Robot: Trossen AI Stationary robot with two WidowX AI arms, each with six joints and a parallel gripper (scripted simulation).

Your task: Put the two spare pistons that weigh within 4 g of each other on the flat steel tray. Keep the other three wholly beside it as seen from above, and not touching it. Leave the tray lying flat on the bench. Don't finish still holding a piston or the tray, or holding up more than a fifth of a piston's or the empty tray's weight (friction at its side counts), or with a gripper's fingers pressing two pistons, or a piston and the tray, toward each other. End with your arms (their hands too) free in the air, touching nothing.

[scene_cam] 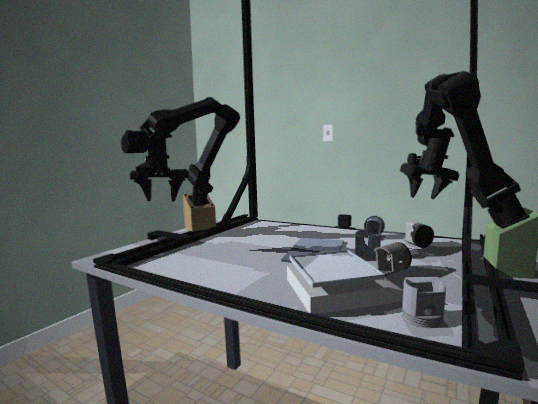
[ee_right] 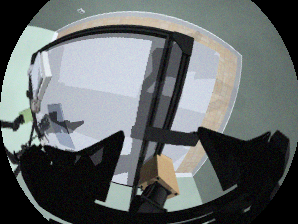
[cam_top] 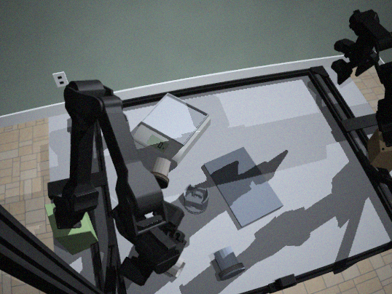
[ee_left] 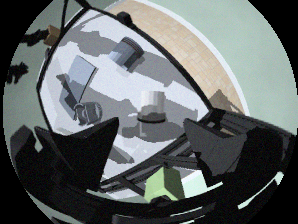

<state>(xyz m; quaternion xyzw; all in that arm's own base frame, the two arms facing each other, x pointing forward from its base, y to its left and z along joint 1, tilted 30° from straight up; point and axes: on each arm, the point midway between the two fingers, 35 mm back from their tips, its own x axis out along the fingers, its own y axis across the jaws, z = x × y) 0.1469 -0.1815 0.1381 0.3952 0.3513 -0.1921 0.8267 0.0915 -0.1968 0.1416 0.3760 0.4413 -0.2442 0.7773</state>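
Now: left hand 450 mm short of the white scale, 150 mm to the left of it and 130 mm above it. Round my left hand: flat steel tray 300 mm to the right, 190 mm ahead, 180 mm below.
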